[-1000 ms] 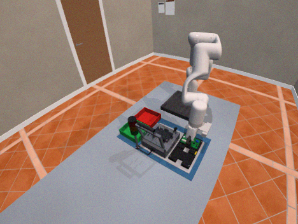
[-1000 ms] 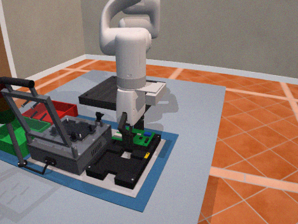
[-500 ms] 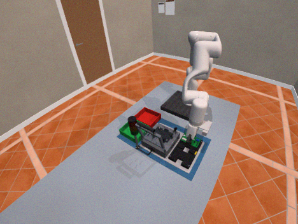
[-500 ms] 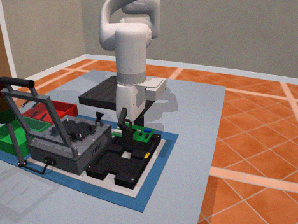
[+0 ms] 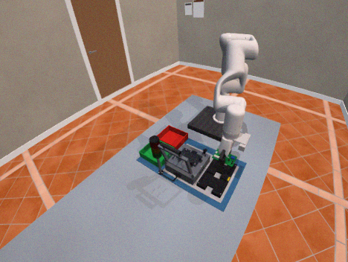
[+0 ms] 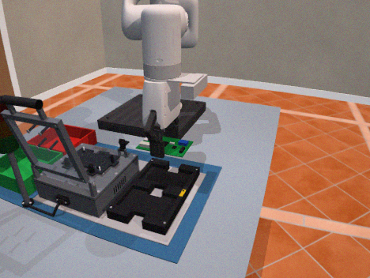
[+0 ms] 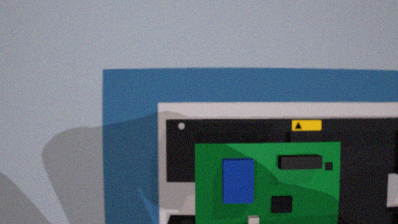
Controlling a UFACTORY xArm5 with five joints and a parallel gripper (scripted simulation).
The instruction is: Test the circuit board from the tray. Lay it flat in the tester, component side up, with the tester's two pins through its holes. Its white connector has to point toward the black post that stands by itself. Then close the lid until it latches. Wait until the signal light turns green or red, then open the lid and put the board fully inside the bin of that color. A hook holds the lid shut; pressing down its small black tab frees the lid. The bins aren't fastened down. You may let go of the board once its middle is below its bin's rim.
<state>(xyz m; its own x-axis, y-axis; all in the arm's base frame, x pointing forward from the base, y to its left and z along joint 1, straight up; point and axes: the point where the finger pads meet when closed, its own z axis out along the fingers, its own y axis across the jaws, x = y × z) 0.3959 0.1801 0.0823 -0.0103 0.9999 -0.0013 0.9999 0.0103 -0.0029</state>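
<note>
Now: hand 11 cm to the left of the black catch and 3 cm above it. The rest, counted from my hand: red bin (37 cm to the right, 10 cm below, 4 cm behind); green circuit board (right at my hand); clear lid (18 cm ahead, 17 cm to the right, 7 cm above).
</note>
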